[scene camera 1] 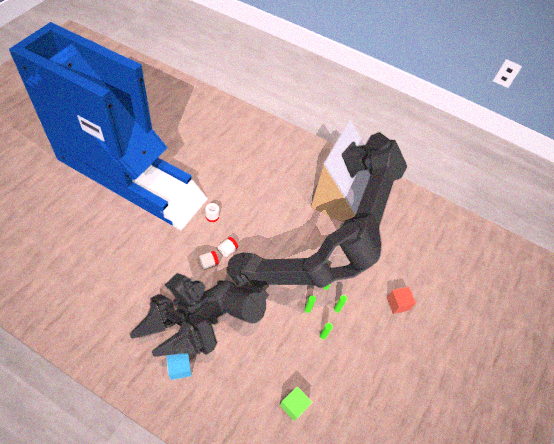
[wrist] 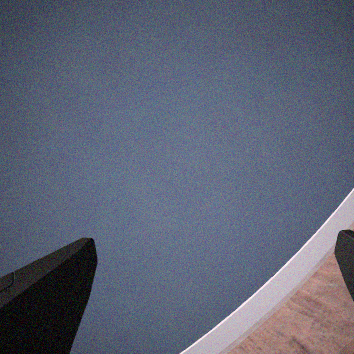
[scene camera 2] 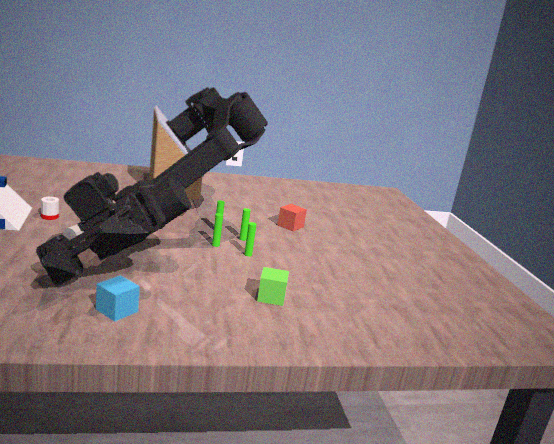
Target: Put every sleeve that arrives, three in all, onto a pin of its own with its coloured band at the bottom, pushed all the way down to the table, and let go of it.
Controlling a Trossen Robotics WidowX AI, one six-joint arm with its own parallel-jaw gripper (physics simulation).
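One white sleeve (scene camera 1: 212, 212) (scene camera 2: 50, 207) stands upright beside the chute's white ramp, red band at the bottom. A second sleeve (scene camera 1: 228, 247) lies on its side, red band toward the upper right. A third sleeve (scene camera 1: 209, 260) lies close beside it, red band to the right. In scene camera 2 the arm hides most of the lying sleeves. Four bare green pins stand upright: one pin (scene camera 1: 310, 304), another pin (scene camera 1: 341, 303), a front pin (scene camera 1: 326, 331) (scene camera 2: 250, 240) and one pin (scene camera 1: 327, 286) mostly behind the arm. My gripper (scene camera 1: 143, 344) (scene camera 2: 55, 267) (wrist: 221, 249) is open and empty, left of the pins.
A blue chute (scene camera 1: 75, 110) with a white ramp (scene camera 1: 182, 202) (scene camera 2: 14, 210) stands at the left. A blue cube (scene camera 1: 179, 366) (scene camera 2: 117, 298) is near the fingers. A green cube (scene camera 1: 296, 403) (scene camera 2: 273, 286), a red cube (scene camera 1: 401, 300) (scene camera 2: 292, 217) and a wedge-shaped board (scene camera 1: 332, 192) (scene camera 2: 167, 150) also stand there.
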